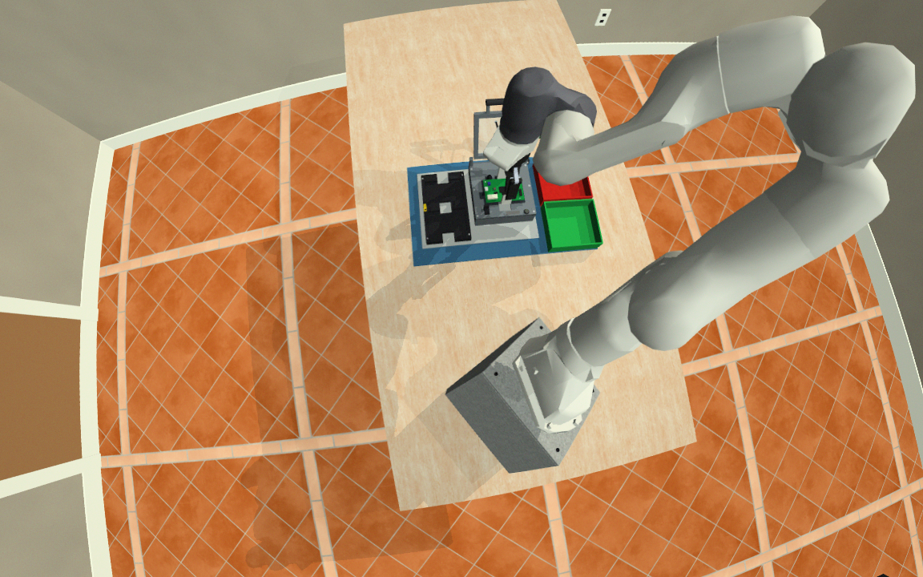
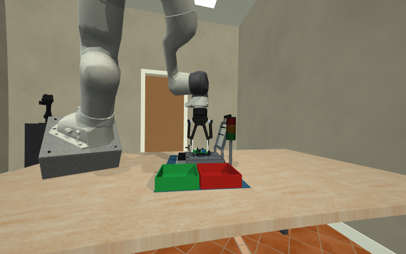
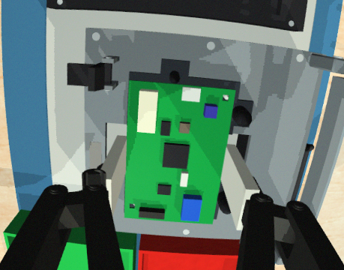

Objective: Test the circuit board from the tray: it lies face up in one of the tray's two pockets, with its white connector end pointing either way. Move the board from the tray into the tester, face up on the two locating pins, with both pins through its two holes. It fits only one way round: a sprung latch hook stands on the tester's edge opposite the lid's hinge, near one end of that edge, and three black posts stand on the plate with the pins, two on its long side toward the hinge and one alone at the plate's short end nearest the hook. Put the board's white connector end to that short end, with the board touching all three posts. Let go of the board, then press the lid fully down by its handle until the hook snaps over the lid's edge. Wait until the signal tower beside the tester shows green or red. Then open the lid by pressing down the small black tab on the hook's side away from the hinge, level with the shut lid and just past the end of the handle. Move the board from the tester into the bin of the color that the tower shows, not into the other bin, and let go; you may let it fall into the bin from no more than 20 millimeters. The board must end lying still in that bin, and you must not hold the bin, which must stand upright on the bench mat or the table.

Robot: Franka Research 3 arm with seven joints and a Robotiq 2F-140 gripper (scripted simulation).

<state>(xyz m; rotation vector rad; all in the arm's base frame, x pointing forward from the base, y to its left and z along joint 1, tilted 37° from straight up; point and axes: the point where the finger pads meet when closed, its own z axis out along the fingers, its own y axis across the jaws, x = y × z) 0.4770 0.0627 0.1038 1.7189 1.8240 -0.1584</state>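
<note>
Right now the green circuit board is 2 cm below my hand. The rest, counted from my hand: latch hook: 6 cm behind, 6 cm to the left, 2 cm below; tester plate: 1 cm ahead, 1 cm to the left, 3 cm below; tester lid: 13 cm ahead, 1 cm to the right, 8 cm above.
</note>
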